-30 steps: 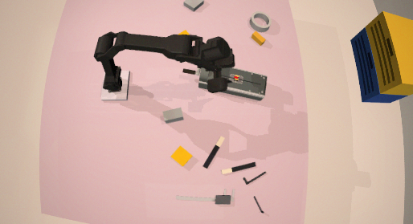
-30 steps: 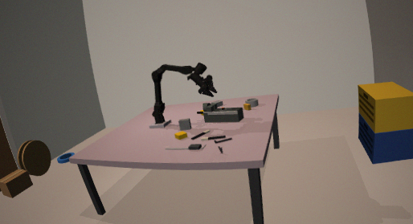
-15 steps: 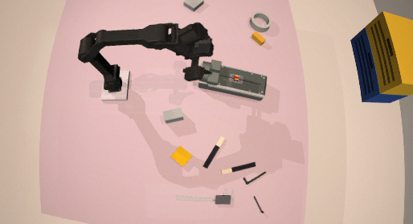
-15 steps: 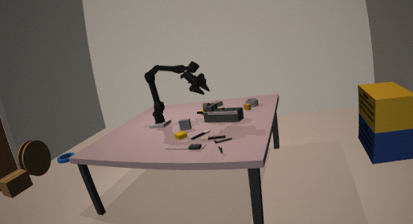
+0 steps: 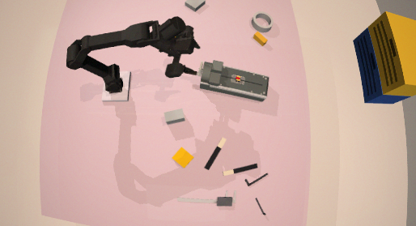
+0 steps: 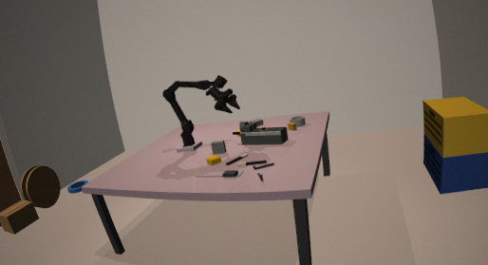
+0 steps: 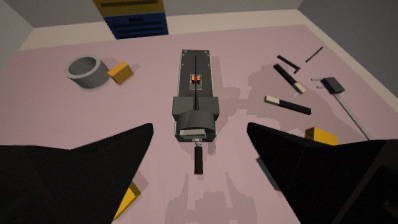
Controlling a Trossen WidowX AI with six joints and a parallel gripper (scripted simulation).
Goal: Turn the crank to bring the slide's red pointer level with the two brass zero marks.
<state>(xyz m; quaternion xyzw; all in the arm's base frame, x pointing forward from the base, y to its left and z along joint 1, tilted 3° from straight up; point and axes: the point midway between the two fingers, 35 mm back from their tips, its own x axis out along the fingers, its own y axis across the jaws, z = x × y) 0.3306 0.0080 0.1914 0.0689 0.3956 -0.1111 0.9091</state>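
Right now my gripper tip is 14 cm above the dark crank handle and 2 cm past it. Also, from my gripper tip: orange block 30 cm ahead, 18 cm below, 17 cm to the left; then red pointer 15 cm ahead, 12 cm below, 4 cm to the right.
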